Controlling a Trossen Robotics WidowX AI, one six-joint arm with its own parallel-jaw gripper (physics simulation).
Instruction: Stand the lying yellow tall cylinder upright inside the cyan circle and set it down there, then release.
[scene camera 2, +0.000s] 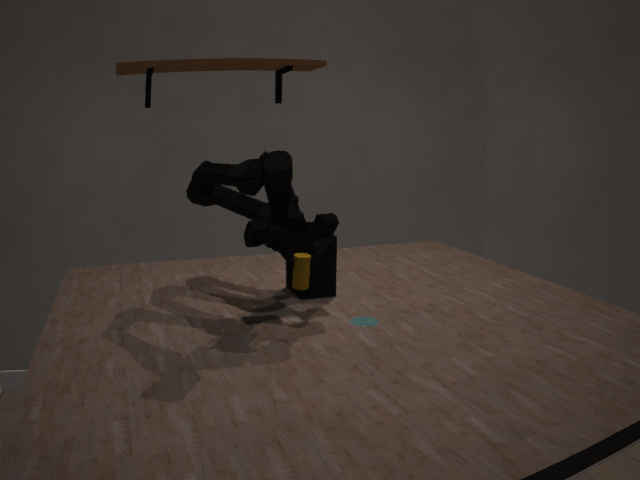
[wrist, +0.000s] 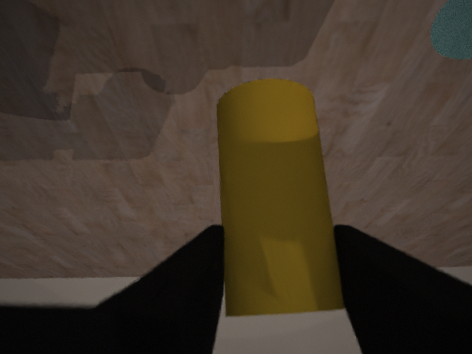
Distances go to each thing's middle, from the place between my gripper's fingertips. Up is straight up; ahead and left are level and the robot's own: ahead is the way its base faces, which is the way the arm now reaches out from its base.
I see my gripper 1 cm above the yellow tall cylinder (wrist: 280, 257).
